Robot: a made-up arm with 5 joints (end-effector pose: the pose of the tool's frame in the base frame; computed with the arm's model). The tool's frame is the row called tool.
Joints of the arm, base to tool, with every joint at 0 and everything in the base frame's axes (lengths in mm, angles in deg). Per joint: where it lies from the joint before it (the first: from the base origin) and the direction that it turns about. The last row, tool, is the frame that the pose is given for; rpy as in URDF.
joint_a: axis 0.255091 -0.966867 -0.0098 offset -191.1 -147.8 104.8
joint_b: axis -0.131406 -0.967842 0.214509 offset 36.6 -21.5 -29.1
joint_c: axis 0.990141 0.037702 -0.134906 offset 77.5 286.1 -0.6
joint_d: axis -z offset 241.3 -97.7 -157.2
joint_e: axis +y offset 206.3 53.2 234
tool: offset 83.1 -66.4 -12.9 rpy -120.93 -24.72 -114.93
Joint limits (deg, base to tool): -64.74..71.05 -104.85..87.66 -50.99..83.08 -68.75..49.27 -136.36..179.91
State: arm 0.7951 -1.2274 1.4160 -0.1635 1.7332
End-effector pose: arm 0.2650 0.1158 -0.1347 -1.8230 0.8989 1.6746
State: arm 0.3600 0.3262 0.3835 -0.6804 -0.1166
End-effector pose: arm 0.2225 0.1499 0.5042 -1.0973 0.8514 -1.2424
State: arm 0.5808 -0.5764 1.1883 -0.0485 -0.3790
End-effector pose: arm 0.4437 -0.0691 0.0040 -0.3389 2.2695 -0.1509
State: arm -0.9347 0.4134 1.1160 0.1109 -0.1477
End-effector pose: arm 0.2148 -0.0674 -0.3732 -1.2945 2.7788 -0.3512
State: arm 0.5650 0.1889 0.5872 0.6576 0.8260
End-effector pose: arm 0.3227 -0.1292 0.3088 -1.3413 2.3217 -0.1228
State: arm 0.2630 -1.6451 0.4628 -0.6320 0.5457
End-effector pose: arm 0.0907 0.0920 -0.4287 1.9744 -1.9406 -1.0825
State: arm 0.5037 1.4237 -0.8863 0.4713 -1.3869
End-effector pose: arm -0.5386 0.2435 0.4425 1.6913 -0.8542 -1.6812
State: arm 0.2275 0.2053 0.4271 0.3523 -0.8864
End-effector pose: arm 0.3462 -0.1328 0.3316 0.0316 1.7076 -1.5238
